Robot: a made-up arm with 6 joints.
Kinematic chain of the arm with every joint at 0, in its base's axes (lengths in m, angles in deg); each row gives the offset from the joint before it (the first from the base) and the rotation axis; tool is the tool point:
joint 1: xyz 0 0 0.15 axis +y
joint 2: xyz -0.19 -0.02 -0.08 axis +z
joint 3: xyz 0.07 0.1 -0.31 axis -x
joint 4: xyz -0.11 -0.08 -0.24 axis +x
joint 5: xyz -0.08 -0.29 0 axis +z
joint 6: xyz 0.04 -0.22 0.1 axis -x
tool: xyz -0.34 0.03 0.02
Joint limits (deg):
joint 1: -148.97..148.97
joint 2: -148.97..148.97
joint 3: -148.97..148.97
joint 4: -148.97..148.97
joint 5: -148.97..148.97
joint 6: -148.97..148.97
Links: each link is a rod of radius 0.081 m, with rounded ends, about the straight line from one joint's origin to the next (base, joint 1, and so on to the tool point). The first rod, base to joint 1, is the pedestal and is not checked.
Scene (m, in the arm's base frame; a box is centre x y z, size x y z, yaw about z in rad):
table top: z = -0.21
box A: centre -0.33 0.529 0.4 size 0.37 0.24 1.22 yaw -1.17
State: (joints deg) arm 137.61 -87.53 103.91 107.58 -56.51 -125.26
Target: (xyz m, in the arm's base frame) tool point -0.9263 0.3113 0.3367
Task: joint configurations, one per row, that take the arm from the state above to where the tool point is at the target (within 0.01 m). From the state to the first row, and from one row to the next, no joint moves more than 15 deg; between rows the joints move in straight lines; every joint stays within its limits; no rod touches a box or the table.
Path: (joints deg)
1: 124.77 -79.36 110.89 110.25 -50.39 -122.84
2: 111.92 -71.20 117.87 112.92 -44.27 -120.41
3: 99.08 -63.03 124.85 115.59 -38.15 -117.99
4: 86.24 -54.86 131.83 118.27 -32.03 -115.57
5: 73.39 -46.70 138.81 120.94 -25.91 -113.15
6: 60.55 -38.53 145.78 123.61 -19.79 -110.72
7: 58.85 -43.41 132.61 124.37 -23.70 -113.41
8: 57.15 -48.29 119.43 125.13 -27.62 -116.09
9: 55.46 -53.17 106.25 125.88 -31.54 -118.78
10: 53.76 -58.05 93.08 126.64 -35.45 -121.47
11: 52.06 -62.92 79.90 127.40 -39.37 -124.15
12: 50.36 -67.80 66.72 128.16 -43.29 -126.84

